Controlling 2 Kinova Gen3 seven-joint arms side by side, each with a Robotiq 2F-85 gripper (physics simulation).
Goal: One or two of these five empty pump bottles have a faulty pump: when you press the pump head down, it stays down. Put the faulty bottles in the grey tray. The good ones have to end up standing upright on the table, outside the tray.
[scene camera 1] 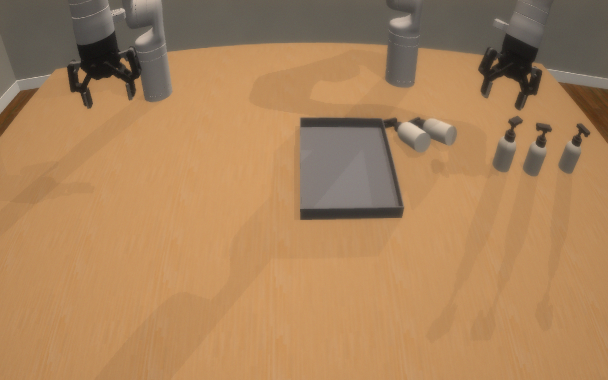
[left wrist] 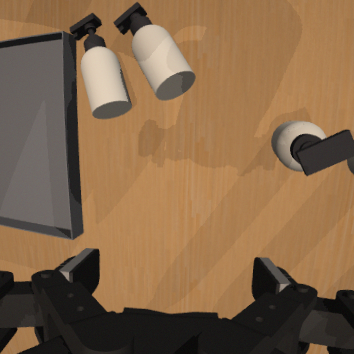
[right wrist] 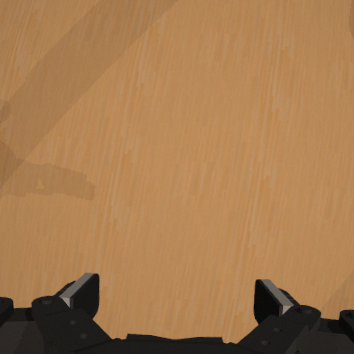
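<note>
Three white pump bottles with black heads stand upright at the right; one standing bottle shows at the right of the left wrist view. Two more bottles lie on their sides right of the grey tray: one with its head by the tray's rim, the other beside it. The grey tray is empty. My left gripper is open above the table, behind the standing bottles. My right gripper is open above the table at the far left.
The grey-white base of one arm stands at the back left, and the other arm's base stands at the back, behind the tray. Arm and bottle shadows fall across the wooden table.
</note>
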